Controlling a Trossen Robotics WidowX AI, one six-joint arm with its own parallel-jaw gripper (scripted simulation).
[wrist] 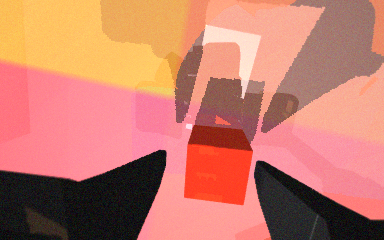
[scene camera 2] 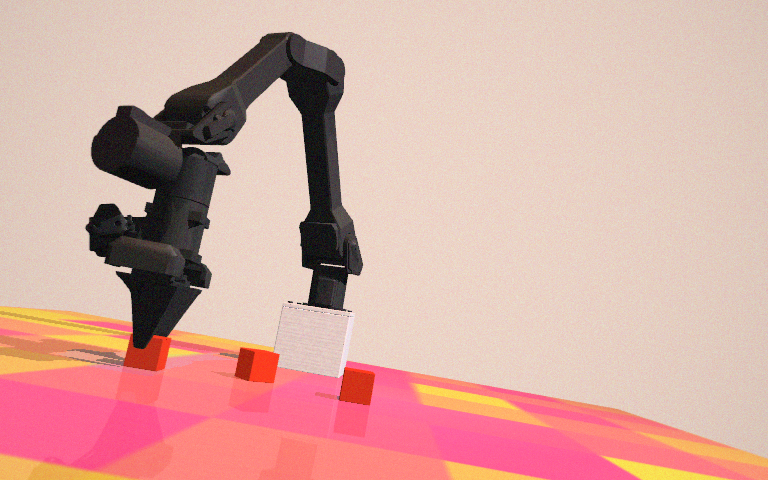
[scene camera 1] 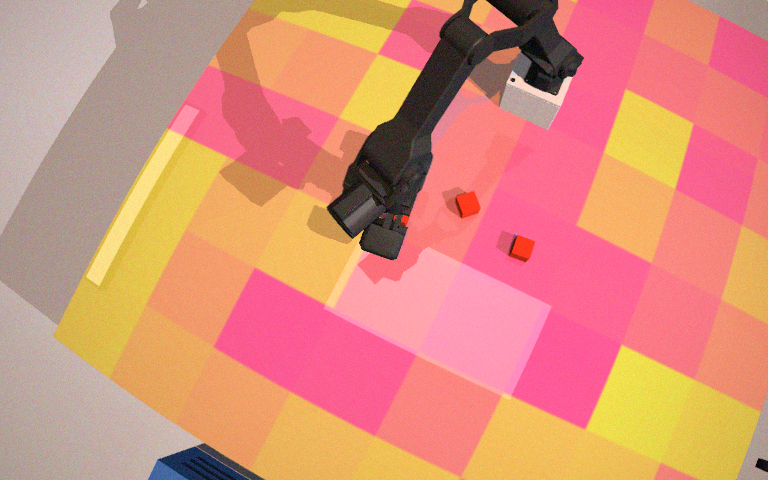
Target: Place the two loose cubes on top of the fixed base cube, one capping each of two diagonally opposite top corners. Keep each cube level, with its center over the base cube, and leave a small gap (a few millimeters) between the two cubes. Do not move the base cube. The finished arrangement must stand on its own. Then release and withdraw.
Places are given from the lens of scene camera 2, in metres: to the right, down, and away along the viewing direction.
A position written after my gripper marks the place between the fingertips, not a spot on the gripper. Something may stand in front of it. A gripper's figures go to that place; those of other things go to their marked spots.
my gripper point(scene camera 2: 147, 347): -0.24, 0.11, 0.61
red cube point(scene camera 2: 357, 385): -0.03, 0.15, 0.62
red cube point(scene camera 2: 154, 356): -0.23, 0.12, 0.59
red cube point(scene camera 2: 254, 365): -0.14, 0.14, 0.65
